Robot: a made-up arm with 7 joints. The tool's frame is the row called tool.
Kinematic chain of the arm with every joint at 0, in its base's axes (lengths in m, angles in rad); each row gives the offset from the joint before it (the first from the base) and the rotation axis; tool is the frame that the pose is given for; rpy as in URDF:
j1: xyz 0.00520 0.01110 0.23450 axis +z
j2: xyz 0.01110 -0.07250 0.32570 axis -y
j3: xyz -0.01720 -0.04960 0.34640 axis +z
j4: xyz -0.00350 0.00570 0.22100 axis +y
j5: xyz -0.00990 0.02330 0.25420 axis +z
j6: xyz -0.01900 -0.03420 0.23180 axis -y
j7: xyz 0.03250 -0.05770 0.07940 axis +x
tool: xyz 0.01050 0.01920 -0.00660 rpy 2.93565 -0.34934 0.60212
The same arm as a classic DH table. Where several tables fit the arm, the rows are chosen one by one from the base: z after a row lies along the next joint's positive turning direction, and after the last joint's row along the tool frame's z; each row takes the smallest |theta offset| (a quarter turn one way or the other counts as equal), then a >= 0, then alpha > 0; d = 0 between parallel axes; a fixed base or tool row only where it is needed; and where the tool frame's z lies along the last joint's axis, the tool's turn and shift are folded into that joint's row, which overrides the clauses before.
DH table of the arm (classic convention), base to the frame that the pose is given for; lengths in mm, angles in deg. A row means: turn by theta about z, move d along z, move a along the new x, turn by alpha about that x. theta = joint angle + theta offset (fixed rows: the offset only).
base (fixed): theta offset 64.9; d 0; a 12.3; alpha 0
j1: theta offset -64.9; d 560.2; a 11.1; alpha 90
j2: theta offset 0; d 122.1; a -17.2; alpha -90
j3: theta offset 0; d 567.4; a -3.5; alpha -90
j4: theta offset 0; d 29; a -9.9; alpha 90
j5: theta offset 0; d 486; a -19; alpha 90
j6: theta offset 90; d 91.9; a 79.4; alpha 90
j7: theta offset -88.68; d 40; a 19; alpha 66.92
tool (fixed): theta offset 57.32; d 7.7; a 0; alpha 0

